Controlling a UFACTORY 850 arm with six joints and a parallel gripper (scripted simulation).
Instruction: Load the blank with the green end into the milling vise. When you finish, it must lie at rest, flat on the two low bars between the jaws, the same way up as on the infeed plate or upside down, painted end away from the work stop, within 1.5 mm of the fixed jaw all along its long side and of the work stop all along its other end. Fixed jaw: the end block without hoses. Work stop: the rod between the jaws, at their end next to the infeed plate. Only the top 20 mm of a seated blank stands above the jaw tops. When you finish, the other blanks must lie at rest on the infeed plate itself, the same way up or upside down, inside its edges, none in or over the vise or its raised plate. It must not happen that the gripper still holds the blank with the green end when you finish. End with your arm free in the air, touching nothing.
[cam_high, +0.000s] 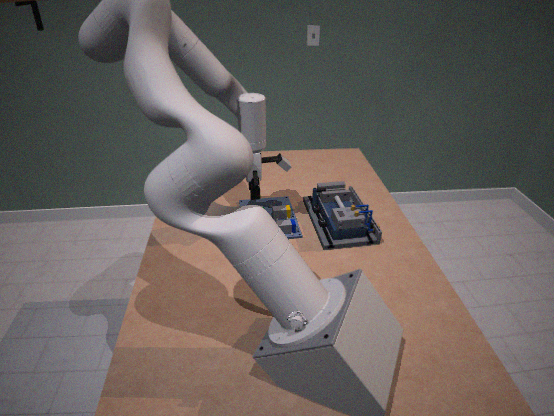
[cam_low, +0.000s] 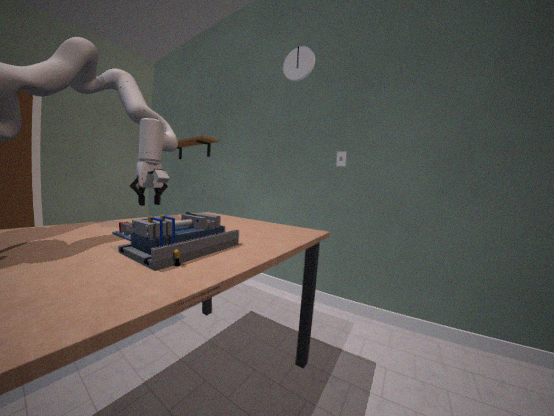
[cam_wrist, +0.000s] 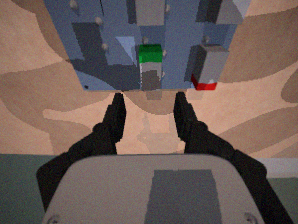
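Now: hand 10 cm above the green-ended blank. Round my hand: red-ended blank (10 cm below, 9 cm behind, 3 cm to the right); blue infeed plate (12 cm below, 4 cm to the right, 2 cm ahead); yellow-ended blank (10 cm below, 9 cm to the right, 2 cm ahead).
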